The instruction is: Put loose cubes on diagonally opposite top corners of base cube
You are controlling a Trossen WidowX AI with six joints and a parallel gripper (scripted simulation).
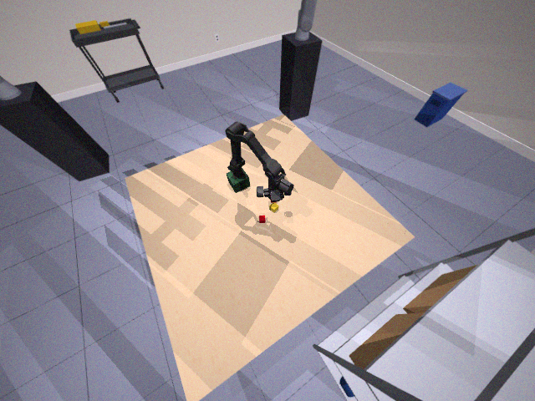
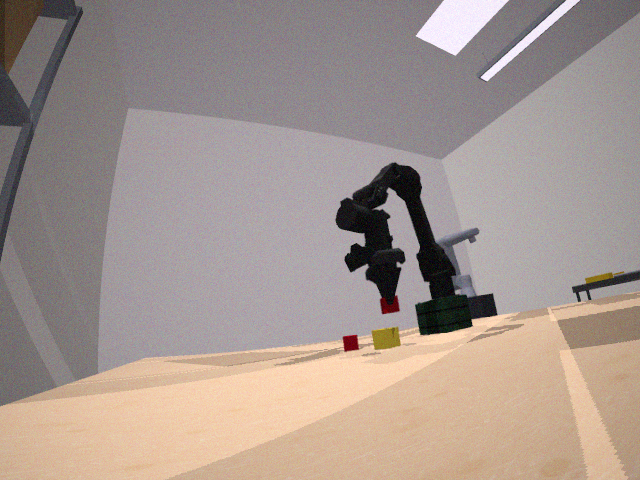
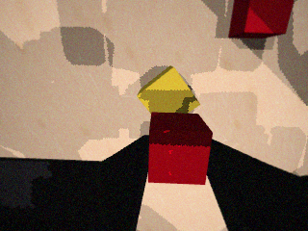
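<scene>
My gripper tip is now 70 mm above the yellow cube and 20 mm short of it.
</scene>
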